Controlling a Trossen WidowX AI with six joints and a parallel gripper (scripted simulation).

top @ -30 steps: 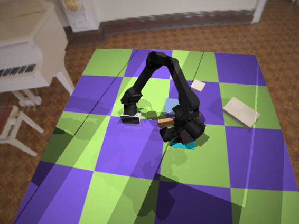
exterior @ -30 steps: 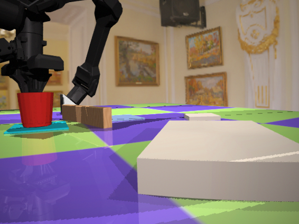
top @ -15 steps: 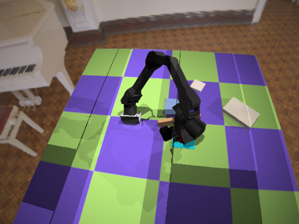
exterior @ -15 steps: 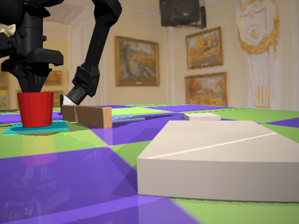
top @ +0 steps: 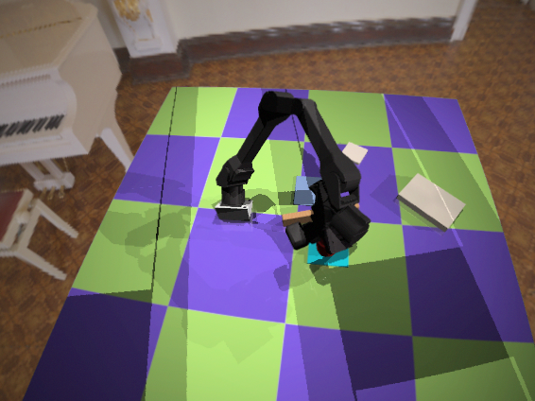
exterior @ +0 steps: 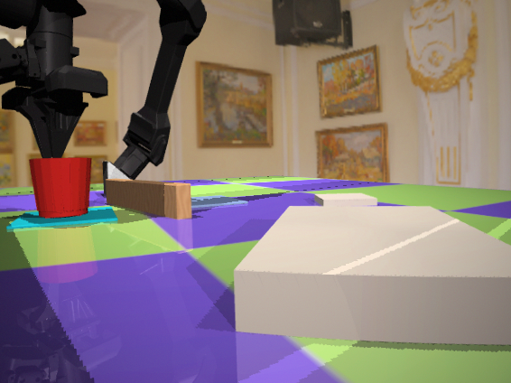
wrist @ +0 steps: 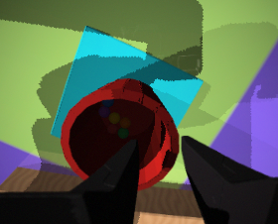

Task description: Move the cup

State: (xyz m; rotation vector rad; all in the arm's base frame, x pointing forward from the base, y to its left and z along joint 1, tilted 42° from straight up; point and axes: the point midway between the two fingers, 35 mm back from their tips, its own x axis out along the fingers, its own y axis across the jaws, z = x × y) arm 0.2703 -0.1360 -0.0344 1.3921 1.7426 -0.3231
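The red cup is 20 mm ahead of my gripper tip, 10 mm to the left of it and 40 mm below it. Round my gripper tip: light blue pad 20 mm behind, 210 mm to the left, 80 mm below; cyan pad 30 mm ahead, 20 mm to the left, 80 mm below; wooden bar 110 mm to the left, 60 mm below.
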